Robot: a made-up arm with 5 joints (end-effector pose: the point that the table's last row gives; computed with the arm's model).
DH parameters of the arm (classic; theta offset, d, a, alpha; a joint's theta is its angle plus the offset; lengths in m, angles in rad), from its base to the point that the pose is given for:
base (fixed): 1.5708 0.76 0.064 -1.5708
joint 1: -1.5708 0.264 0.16 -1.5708
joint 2: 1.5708 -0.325 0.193 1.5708
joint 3: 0 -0.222 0.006 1.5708
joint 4: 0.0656 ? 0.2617 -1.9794
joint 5: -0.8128 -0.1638 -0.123 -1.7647
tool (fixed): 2.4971 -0.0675 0 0
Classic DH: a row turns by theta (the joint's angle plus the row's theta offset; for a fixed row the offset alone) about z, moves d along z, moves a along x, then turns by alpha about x.
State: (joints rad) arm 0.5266 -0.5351 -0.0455 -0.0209 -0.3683
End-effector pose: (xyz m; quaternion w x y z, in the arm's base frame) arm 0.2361 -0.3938 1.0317 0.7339 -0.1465 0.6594 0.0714
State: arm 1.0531 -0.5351 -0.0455 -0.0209 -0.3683
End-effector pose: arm 0.2361 -0.1953 1.2249 0.6705 -0.3324 0.6552 -0.1026
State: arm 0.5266 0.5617 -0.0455 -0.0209 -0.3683
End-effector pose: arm -0.1738 -0.5750 0.7199 0.3479 0.0799 0.9318 -0.0653
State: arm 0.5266 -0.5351 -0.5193 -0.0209 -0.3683
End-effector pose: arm 0.1398 -0.4651 1.0070 0.8103 0.0533 0.5835 0.0054
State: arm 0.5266 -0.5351 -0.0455 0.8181 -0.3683
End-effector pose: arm 0.2072 -0.3028 1.1946 0.8890 -0.3004 0.3129 0.1466
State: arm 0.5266 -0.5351 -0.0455 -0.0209 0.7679
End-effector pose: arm 0.1833 -0.4928 1.1317 0.3013 -0.4548 0.8277 0.1314
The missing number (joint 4, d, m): 0.2213
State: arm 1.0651 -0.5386 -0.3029 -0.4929 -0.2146
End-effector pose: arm 0.1219 -0.3016 1.1871 0.5750 -0.1319 0.7895 -0.1693
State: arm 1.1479 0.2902 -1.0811 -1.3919 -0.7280
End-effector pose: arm -0.4106 -0.3012 0.9155 0.3147 0.6366 0.5071 -0.4884
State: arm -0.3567 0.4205 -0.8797 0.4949 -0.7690
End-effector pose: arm -0.1600 -0.4714 0.3587 0.6377 0.4645 0.5976 -0.1430
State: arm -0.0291 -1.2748 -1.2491 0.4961 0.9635
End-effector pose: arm -0.0685 -0.5535 0.7513 0.8923 0.0267 0.4281 0.1410
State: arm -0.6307 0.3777 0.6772 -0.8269 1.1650
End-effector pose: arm 0.0290 -0.1712 0.0980 0.4433 0.4793 -0.3526 -0.6704
